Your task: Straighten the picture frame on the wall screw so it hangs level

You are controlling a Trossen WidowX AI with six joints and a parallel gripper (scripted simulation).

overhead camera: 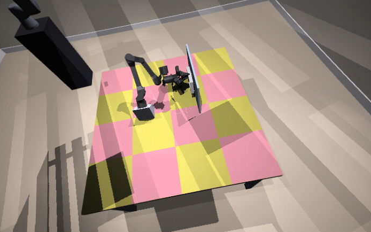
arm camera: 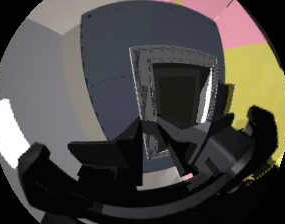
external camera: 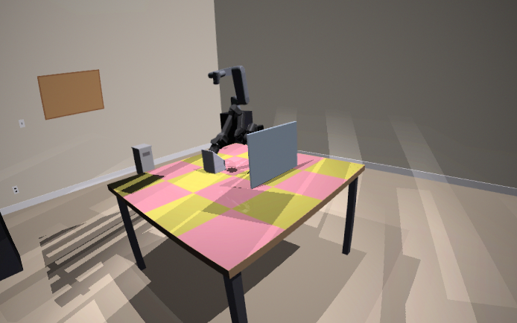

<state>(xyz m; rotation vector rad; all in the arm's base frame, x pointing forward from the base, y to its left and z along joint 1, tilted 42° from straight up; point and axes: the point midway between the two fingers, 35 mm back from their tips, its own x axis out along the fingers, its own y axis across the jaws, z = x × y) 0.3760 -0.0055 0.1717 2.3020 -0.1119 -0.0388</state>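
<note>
Now: the picture frame 1 cm ahead of my gripper tip and 5 cm below it. The rest, counted from my gripper tip: upright wall panel 2 cm ahead, 1 cm to the left, 7 cm below.
</note>
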